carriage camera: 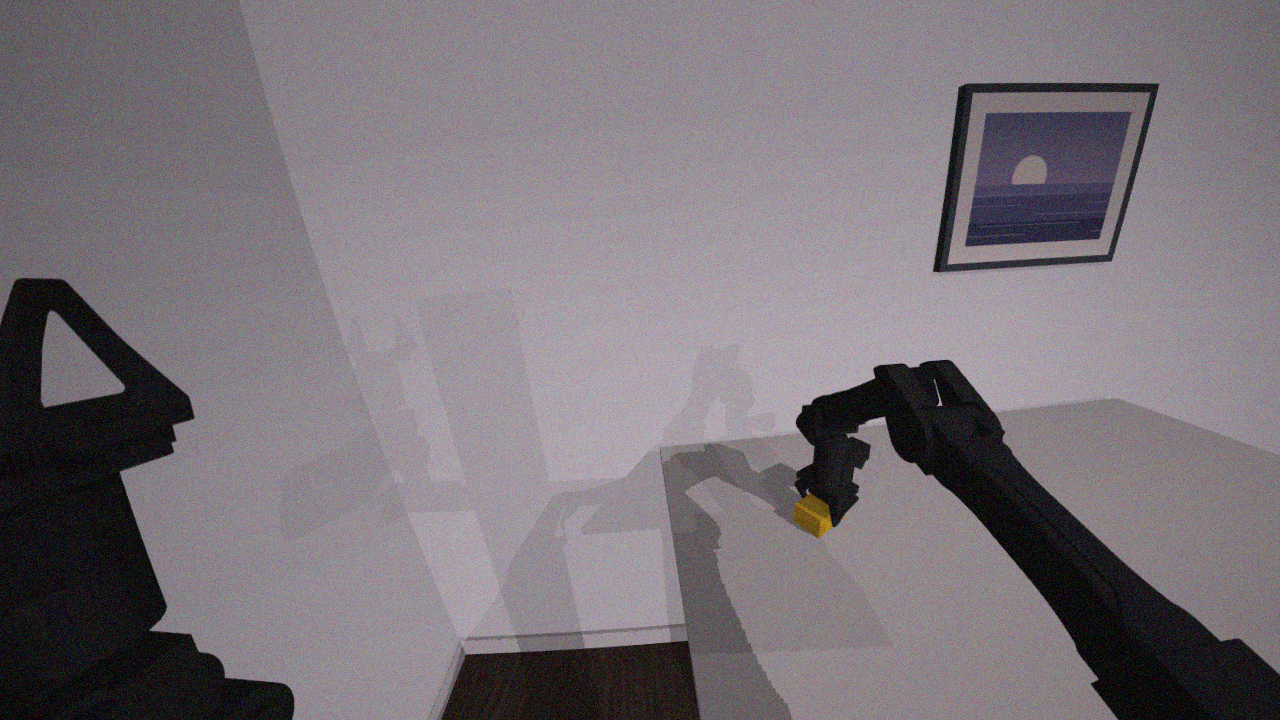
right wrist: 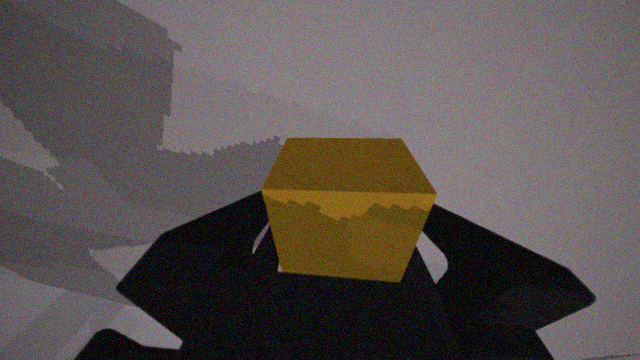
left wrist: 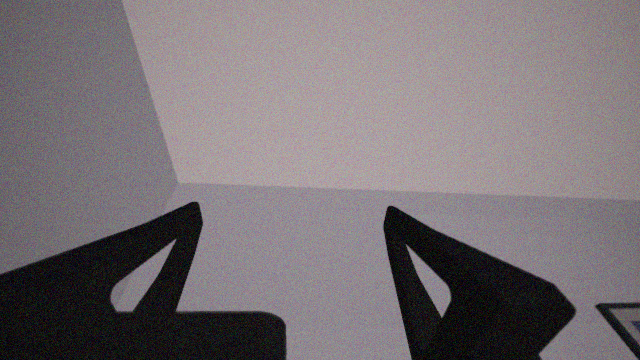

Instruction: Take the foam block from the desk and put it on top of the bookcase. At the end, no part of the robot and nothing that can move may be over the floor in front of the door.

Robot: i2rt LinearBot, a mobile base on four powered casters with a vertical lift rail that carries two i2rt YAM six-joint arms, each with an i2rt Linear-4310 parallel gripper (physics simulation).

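Places are measured from the left arm's base along level axes (x left, y down, z back), in centimetres.
Where they show: left gripper, between the fingertips: (left wrist: 295, 213); right gripper, between the fingertips: (right wrist: 340, 185).
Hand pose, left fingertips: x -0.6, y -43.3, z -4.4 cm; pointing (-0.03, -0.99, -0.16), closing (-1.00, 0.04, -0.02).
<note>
After its pixels a point has its place.
The yellow foam block (carriage camera: 810, 516) {x -61.6, y 13.0, z -47.6 cm} (right wrist: 345, 167) {x -68.7, y 14.1, z -53.1 cm} is on the pale desk (carriage camera: 939, 582) {x -79.2, y 17.0, z -34.6 cm} (right wrist: 525, 100) {x -74.5, y 17.0, z -47.5 cm}, near its far left corner in the carriage view. My right gripper (carriage camera: 819, 508) {x -66.0, y 17.0, z -51.4 cm} (right wrist: 340, 185) {x -66.0, y 17.0, z -51.4 cm} points down over the desk and is shut on the block, with a finger against each side. Whether the block touches the desk top cannot be told. My left gripper (left wrist: 295, 213) {x -0.6, y -43.3, z -4.4 cm} is open, with wall between its fingers in the left wrist view; part of it also shows at the left edge of the carriage view. The bookcase and the door do not show.
A framed sunset picture (carriage camera: 1042, 205) {x -137.7, y -43.8, z -91.0 cm} hangs on the wall above the desk at the right; its corner shows in the left wrist view. Dark wooden floor (carriage camera: 572, 685) {x 7.0, y 112.0, z -69.0 cm} lies left of the desk, bounded by a wall corner. Arm shadows fall across wall and desk.
</note>
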